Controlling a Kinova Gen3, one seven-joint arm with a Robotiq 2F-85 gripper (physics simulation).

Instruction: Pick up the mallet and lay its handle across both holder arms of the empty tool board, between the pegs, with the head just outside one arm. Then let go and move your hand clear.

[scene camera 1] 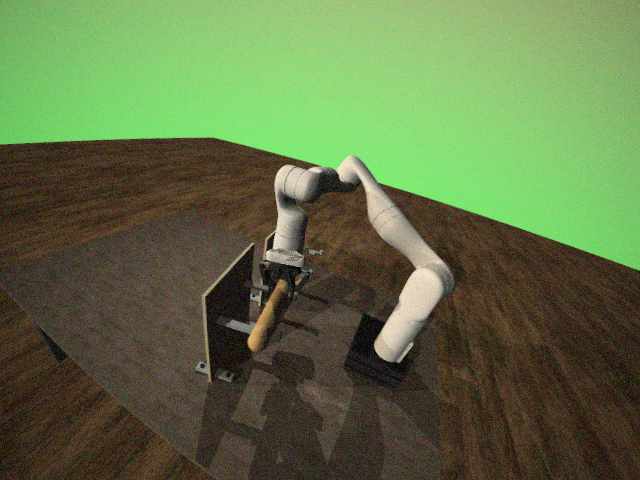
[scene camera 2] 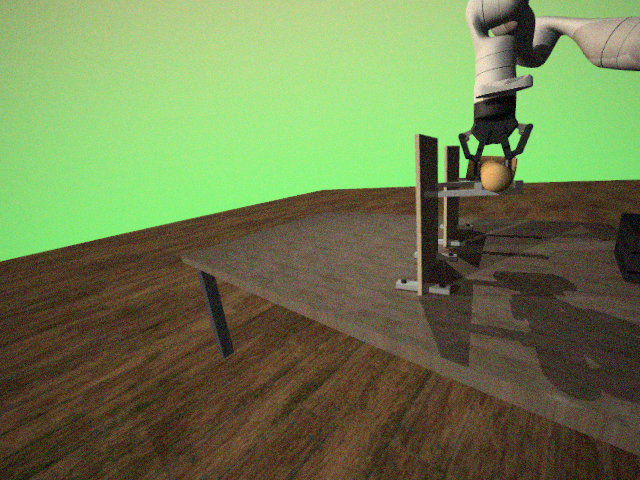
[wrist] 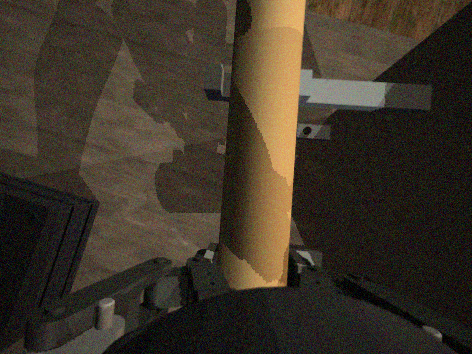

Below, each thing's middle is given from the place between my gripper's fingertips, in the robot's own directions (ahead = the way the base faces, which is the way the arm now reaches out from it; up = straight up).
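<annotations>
There is the wooden mallet [scene camera 1: 258,340], and my hand is 20 mm below it and 40 mm to the right of it.
</annotations>
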